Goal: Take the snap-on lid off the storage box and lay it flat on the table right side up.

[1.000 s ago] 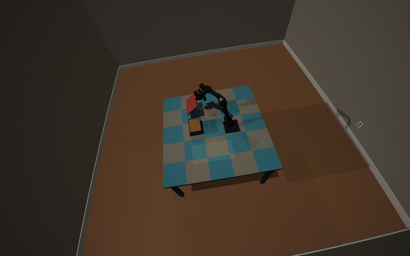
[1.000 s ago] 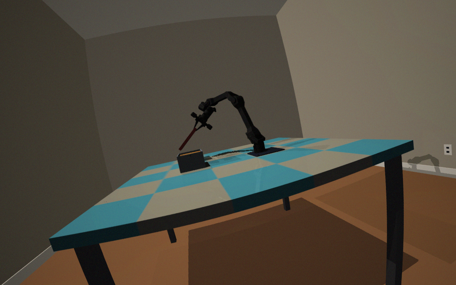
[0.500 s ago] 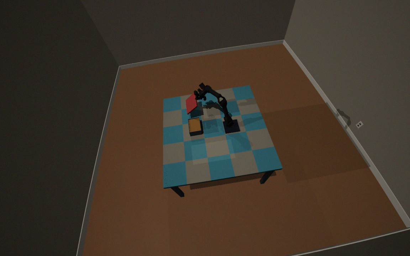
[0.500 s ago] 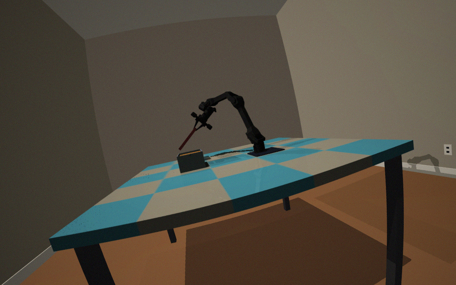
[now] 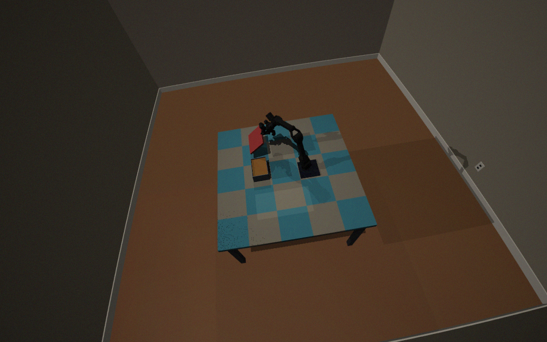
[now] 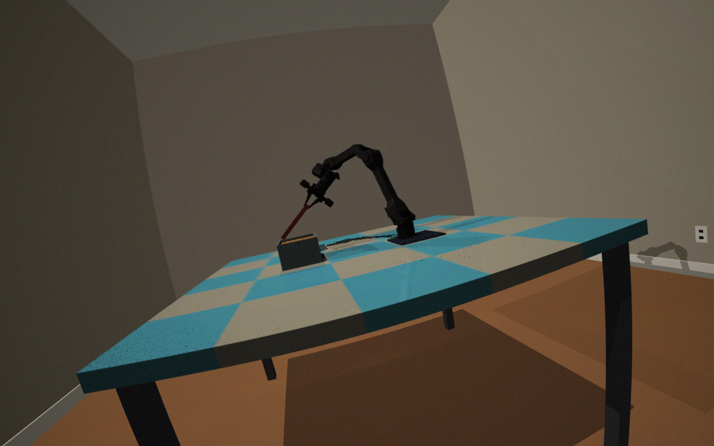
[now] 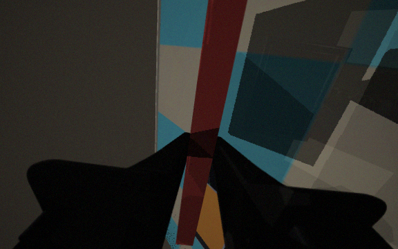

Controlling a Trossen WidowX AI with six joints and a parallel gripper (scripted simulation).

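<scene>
The red lid lies 6 cm ahead of my gripper tip, 5 cm below it and 1 cm to the left of it. The rest, counted from my gripper tip: storage box (29 cm to the left, 16 cm below, 1 cm ahead).
</scene>
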